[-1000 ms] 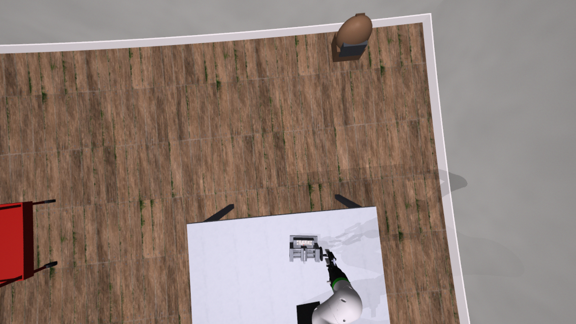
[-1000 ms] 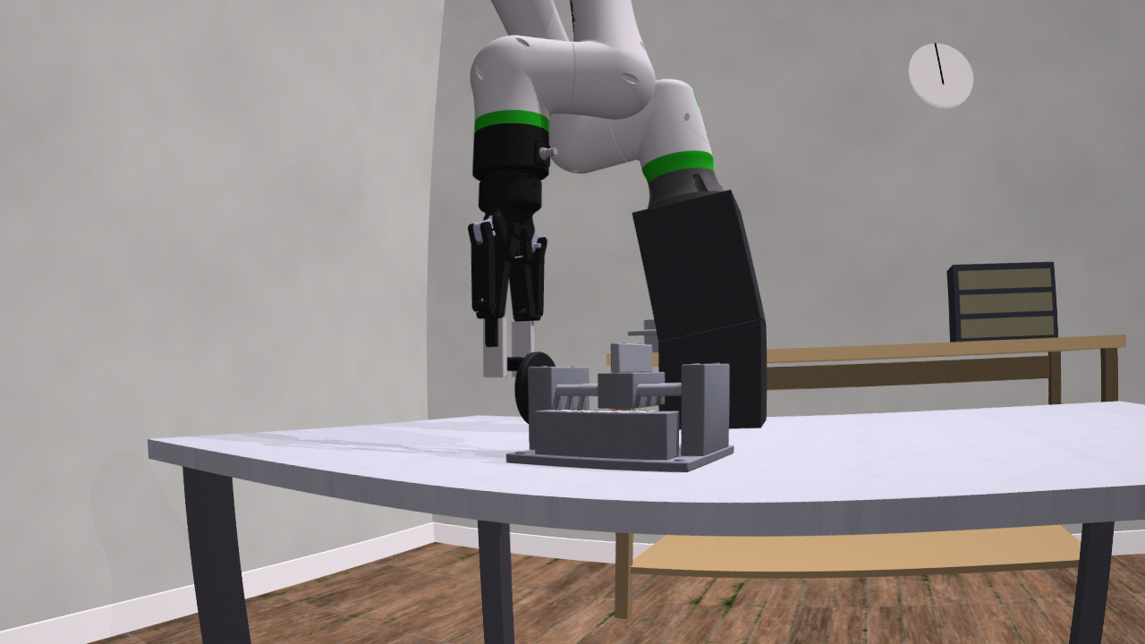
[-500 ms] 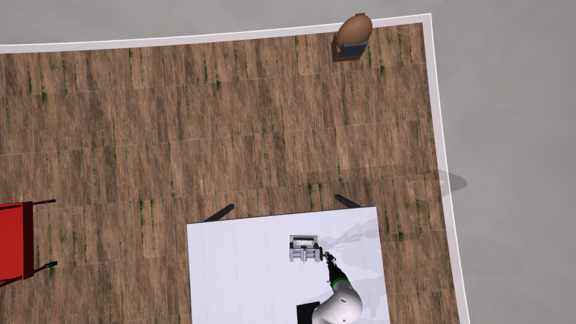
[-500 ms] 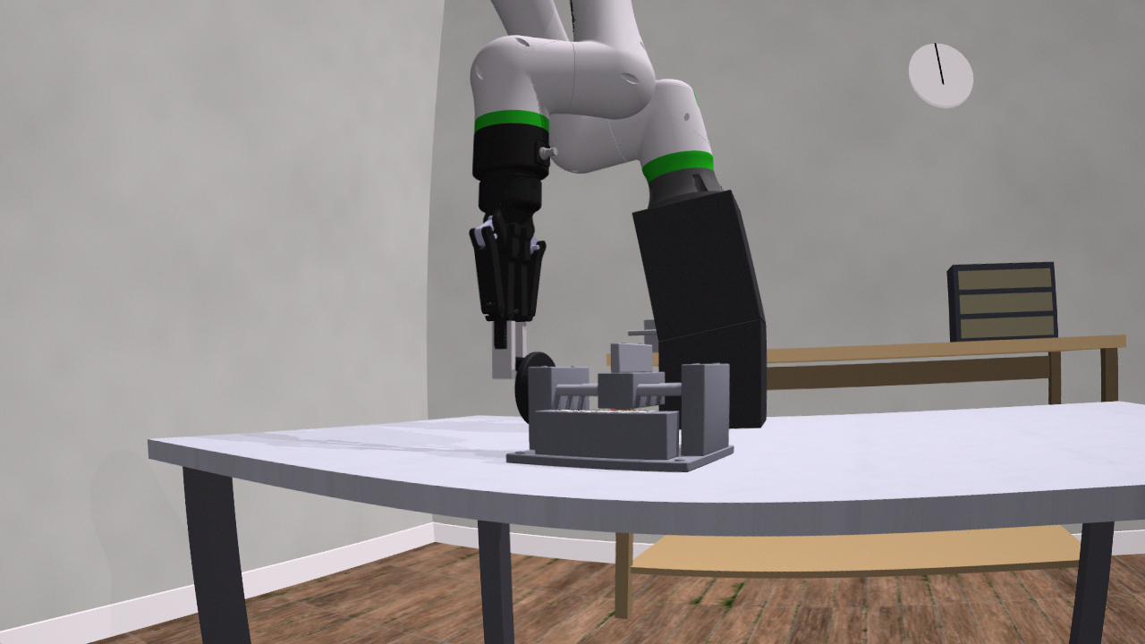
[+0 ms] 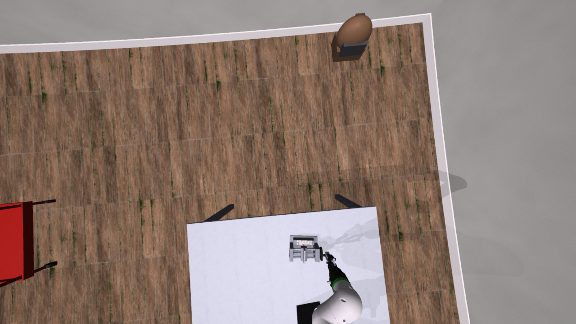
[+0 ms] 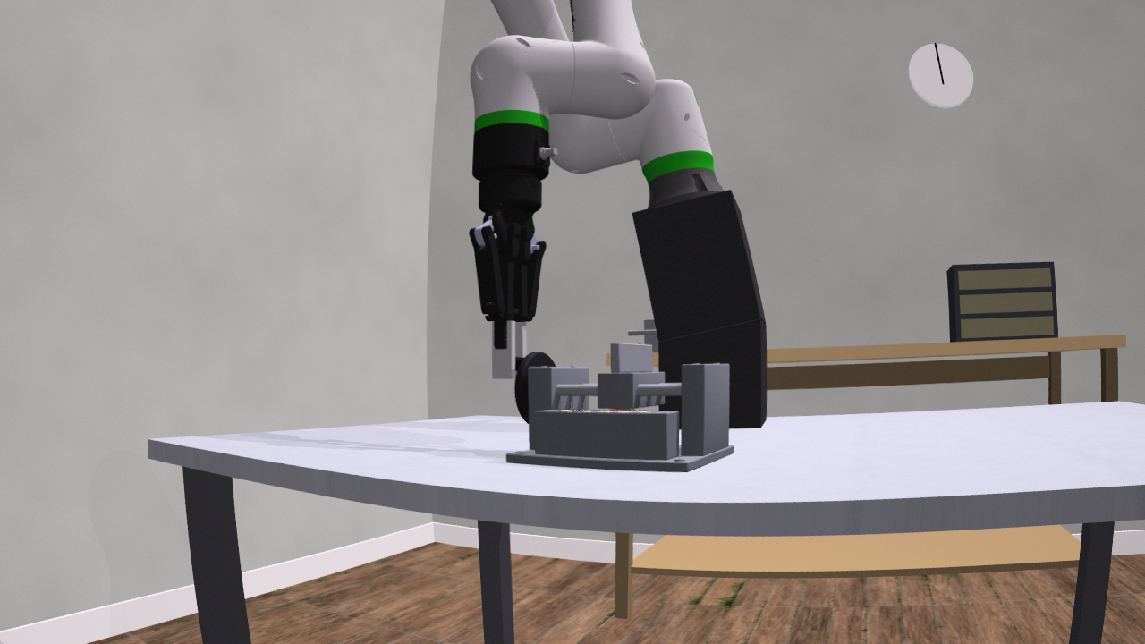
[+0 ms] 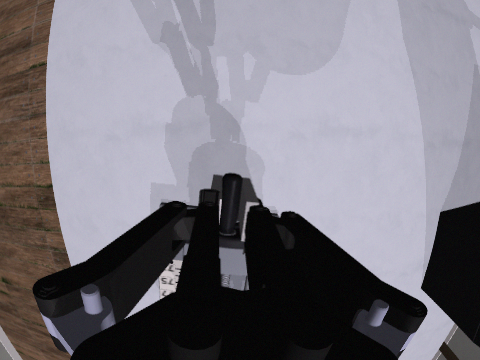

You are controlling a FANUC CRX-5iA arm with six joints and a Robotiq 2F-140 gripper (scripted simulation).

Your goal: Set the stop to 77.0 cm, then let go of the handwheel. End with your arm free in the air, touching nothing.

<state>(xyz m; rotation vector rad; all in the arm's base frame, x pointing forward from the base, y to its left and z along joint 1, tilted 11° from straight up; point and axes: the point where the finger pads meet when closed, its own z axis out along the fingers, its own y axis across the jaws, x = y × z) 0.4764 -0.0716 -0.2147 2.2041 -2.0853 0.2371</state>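
The crank handle lies 20 mm below my hand. The rest, counted from my hand: handwheel: 20 mm to the left, 20 mm below; then stop carriage: 150 mm to the left, 30 mm below.
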